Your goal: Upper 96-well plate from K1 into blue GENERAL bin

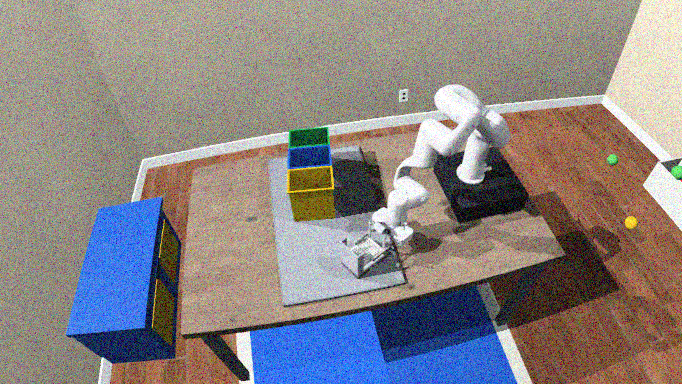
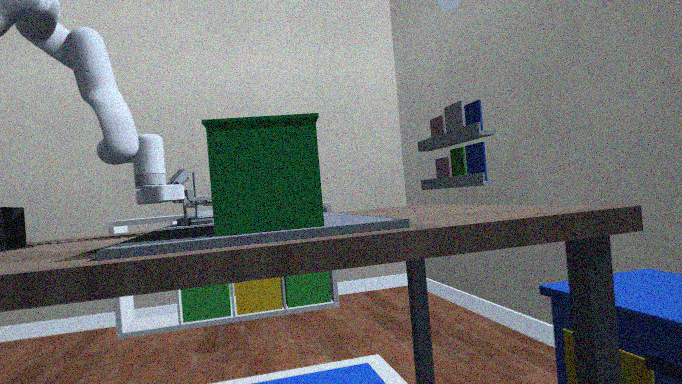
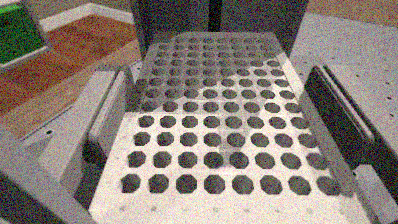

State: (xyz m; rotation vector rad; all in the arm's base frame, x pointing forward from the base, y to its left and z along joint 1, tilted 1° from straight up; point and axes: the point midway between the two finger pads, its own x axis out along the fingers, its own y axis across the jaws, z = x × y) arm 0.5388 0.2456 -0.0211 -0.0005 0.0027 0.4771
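Now: hand 430 mm to the left of the blue bin, 130 mm short of it and 30 mm below it. Also, from my hand: white 96-well plate: 20 mm ahead, 10 mm to the left, 10 mm below; yellow bin: 300 mm to the right, 150 mm ahead, 30 mm above; green bin: 560 mm to the right, 110 mm ahead, 30 mm above.
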